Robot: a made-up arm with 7 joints.
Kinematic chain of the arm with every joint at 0, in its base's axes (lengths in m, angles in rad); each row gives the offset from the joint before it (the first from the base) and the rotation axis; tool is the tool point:
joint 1: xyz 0 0 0.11 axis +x
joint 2: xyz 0.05 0 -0.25 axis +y
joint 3: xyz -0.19 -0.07 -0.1 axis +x
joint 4: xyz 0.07 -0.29 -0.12 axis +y
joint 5: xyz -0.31 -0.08 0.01 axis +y
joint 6: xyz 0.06 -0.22 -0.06 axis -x
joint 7: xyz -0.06 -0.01 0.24 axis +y
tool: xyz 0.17 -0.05 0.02
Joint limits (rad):
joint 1: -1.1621..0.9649
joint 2: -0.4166..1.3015
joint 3: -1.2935..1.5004
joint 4: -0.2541..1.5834
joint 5: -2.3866..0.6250
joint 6: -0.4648..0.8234
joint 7: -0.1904..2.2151
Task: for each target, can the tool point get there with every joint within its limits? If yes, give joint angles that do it. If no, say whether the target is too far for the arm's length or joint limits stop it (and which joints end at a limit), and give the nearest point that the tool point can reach.
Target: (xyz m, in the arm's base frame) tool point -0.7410 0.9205 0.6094
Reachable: no: joint limits stop it (at a limit: joint 1, joint 3, joint 6, joint 7) | nearest point -0.4271 0.4194 0.4750 | short by 0.606 m
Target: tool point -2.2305 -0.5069 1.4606
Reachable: no: too far | nearest point -0.9123 -0.3431 0.6146 | short by 1.575 m
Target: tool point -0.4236 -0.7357 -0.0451
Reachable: yes | joints -0.3239 0.4220 0.6801 0.6795 -1.9302 0.5826 1.0522
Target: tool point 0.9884 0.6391 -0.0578
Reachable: no: joint limits stop it (at a limit: joint 1, joint 3, joint 6, joint 7) | nearest point 0.6811 0.2834 0.1291 | short by 0.506 m
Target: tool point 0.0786 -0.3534 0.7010
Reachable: yes | joints -0.6072 1.0874 -0.5767 -0.0898 -1.2384 -0.1606 0.7749
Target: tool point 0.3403 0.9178 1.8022
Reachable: no: too far | nearest point 0.1825 0.2585 0.9102 | short by 1.120 m
